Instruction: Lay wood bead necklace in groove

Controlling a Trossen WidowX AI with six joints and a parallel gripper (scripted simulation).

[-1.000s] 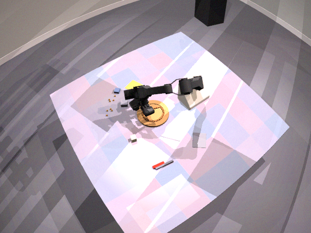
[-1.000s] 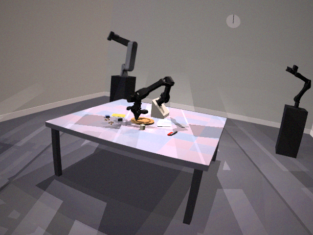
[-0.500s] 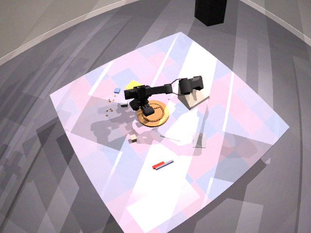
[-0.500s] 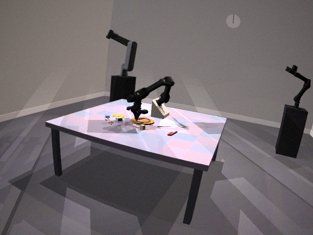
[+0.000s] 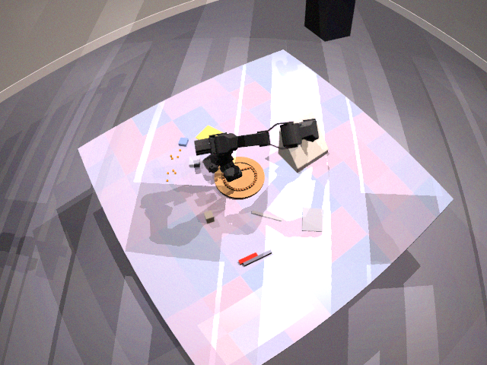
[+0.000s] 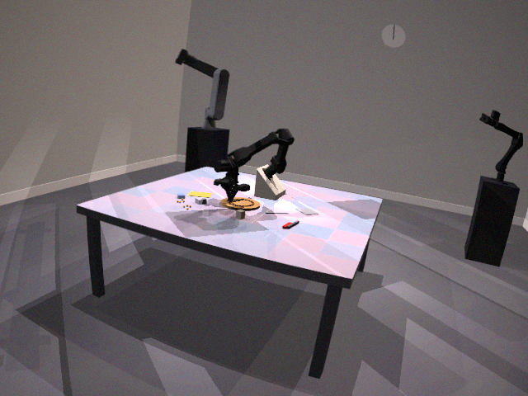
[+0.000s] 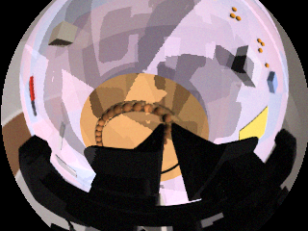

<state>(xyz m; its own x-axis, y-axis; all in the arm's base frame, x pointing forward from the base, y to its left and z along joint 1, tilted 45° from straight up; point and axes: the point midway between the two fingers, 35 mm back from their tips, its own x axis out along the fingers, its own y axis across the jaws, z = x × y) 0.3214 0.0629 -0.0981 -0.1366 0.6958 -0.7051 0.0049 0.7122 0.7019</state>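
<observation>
The round bead board is 40 mm behind my gripper tip, 40 mm to the left of it and 10 mm below it. From my gripper tip the other things lie so: cream cube: 140 mm ahead, 150 mm to the left; white block: 90 mm ahead, 120 mm to the right, 10 mm below; yellow sheet: 40 mm behind, 220 mm to the right, 20 mm below.
</observation>
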